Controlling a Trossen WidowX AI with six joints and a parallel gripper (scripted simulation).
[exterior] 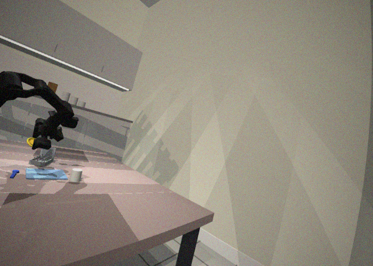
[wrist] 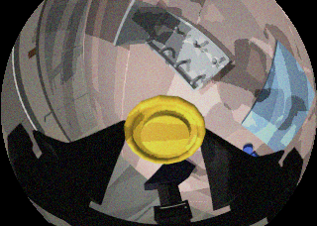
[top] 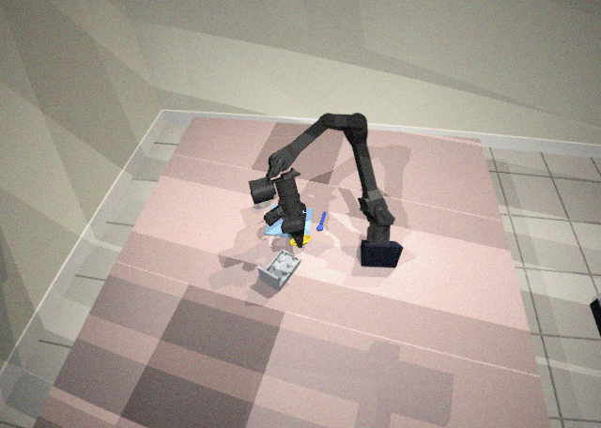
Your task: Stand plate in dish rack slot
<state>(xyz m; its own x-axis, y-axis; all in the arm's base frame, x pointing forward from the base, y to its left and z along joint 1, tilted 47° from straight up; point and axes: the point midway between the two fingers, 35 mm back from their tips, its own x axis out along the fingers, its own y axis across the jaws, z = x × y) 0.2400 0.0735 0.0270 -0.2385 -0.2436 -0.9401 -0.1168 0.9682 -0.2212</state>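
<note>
Now: the grey dish rack 60 mm ahead of my gripper tip, 50 mm to the left of it and 80 mm below it. Round my gripper tip: mat (60 mm ahead, 150 mm to the right, 100 mm below); then blue spoon (50 mm behind, 160 mm to the right, 100 mm below); then yellow plate (10 mm above).
</note>
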